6 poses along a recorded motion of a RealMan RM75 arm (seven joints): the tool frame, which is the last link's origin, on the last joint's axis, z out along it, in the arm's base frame.
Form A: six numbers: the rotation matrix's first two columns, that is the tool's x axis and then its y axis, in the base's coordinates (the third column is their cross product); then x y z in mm.
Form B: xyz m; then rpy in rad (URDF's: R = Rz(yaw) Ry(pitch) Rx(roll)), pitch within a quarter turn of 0, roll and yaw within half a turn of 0. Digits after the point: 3 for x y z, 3 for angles.
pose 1, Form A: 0.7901, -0.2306, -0.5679, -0.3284, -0.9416, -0.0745, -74, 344, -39
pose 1, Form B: -0.074, 0.344, -0.039, -3.051, 0.604, -0.284
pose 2, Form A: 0.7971, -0.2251, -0.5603, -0.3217, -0.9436, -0.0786, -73, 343, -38
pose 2, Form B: -0.073, 0.343, -0.038, -3.047, 0.595, -0.275
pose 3, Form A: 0.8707, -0.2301, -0.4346, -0.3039, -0.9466, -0.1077, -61, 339, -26
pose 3, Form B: -0.061, 0.339, -0.026, -3.022, 0.450, -0.258
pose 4, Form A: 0.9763, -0.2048, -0.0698, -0.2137, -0.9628, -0.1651, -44, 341, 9
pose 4, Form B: -0.044, 0.341, 0.009, -2.975, 0.070, -0.207
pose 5, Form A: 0.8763, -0.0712, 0.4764, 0.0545, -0.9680, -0.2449, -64, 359, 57
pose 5, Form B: -0.064, 0.359, 0.057, -2.859, -0.497, -0.081
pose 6, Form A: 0.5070, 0.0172, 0.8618, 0.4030, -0.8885, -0.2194, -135, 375, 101
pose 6, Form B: -0.135, 0.375, 0.101, -2.694, -1.039, 0.034
